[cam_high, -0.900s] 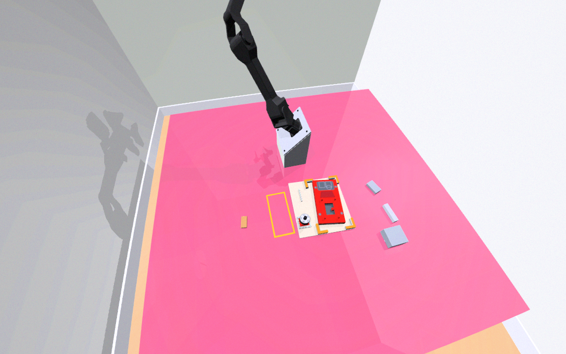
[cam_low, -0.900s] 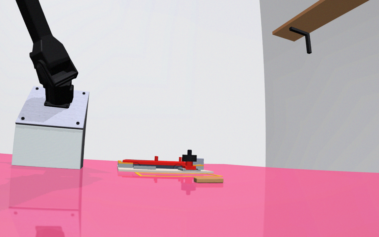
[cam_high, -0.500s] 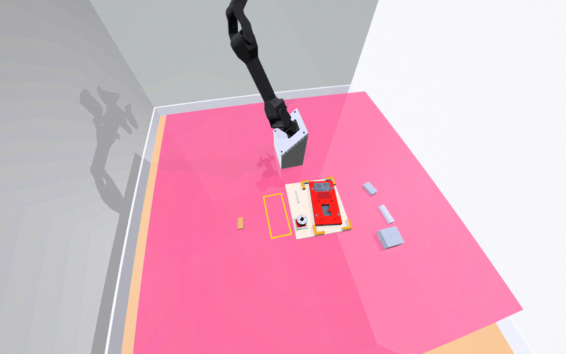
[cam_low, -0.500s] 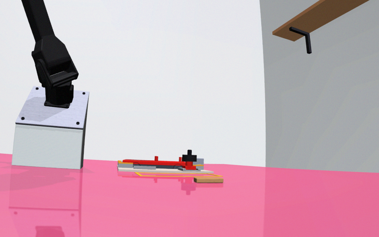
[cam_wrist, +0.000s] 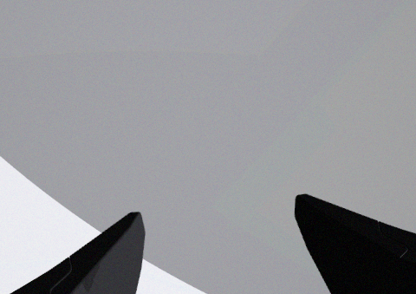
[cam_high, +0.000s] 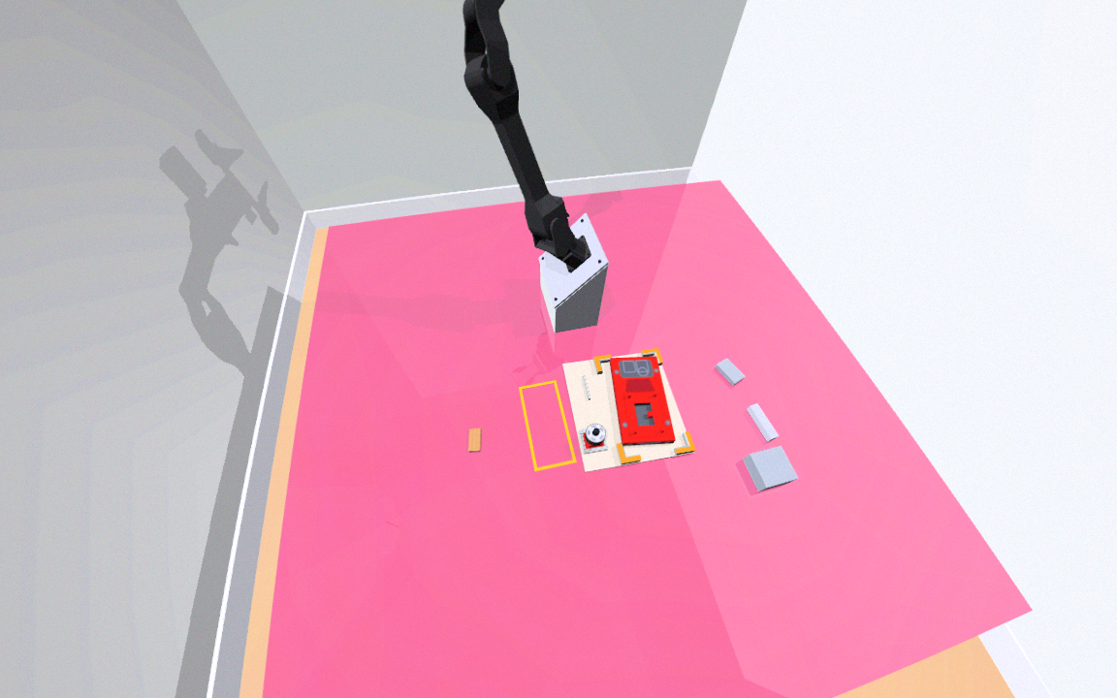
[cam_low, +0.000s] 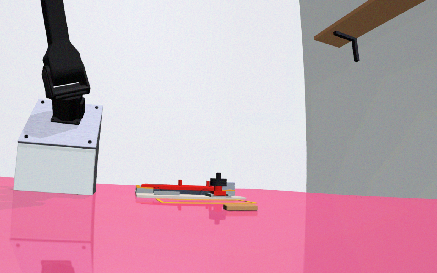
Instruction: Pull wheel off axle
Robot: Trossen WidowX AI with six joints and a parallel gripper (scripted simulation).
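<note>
My gripper tip is now 80 cm short of the dark wheel, 65 cm above it and 10 cm to the left of it. From my gripper tip the other things lie so: small wooden block: 75 cm ahead, 69 cm below, 34 cm to the right.
</note>
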